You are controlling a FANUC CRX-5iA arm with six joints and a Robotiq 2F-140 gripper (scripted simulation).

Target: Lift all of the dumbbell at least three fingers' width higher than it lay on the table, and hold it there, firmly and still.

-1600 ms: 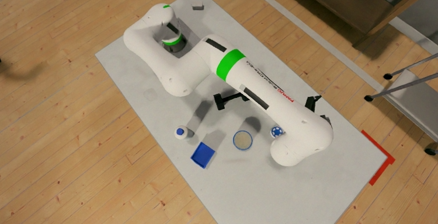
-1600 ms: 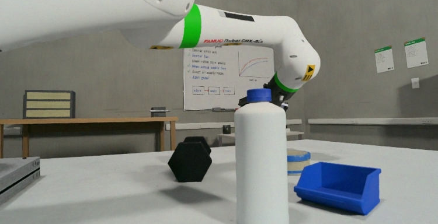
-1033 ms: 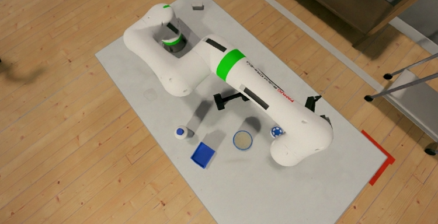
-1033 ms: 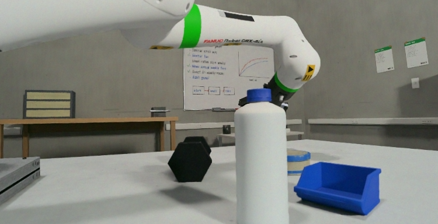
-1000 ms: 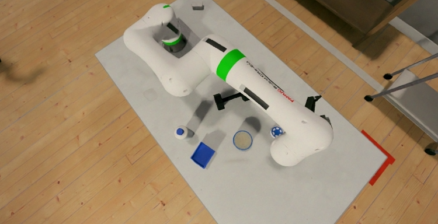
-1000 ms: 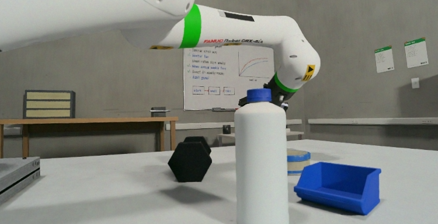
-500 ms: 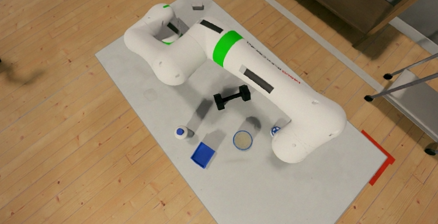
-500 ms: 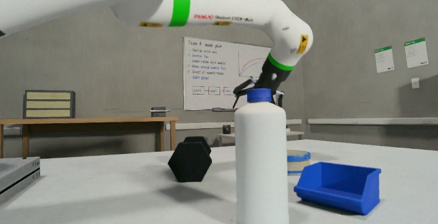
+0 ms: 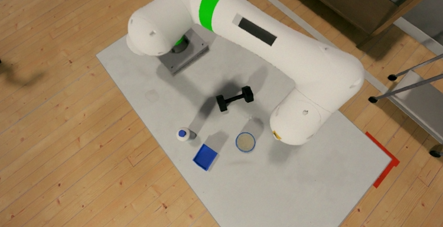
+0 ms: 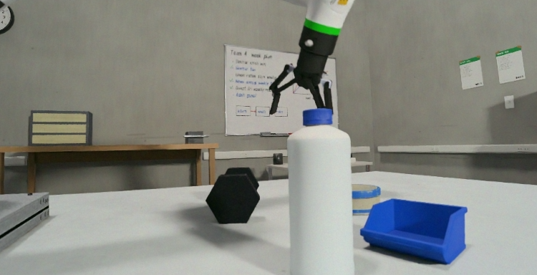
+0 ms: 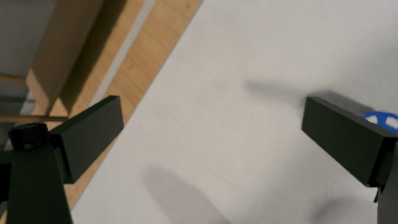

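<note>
The black dumbbell lies 220 mm behind my hand, 170 mm to the right of it and 160 mm below it. Round my hand: blue bin 80 mm behind, 480 mm to the right, 180 mm below.
</note>
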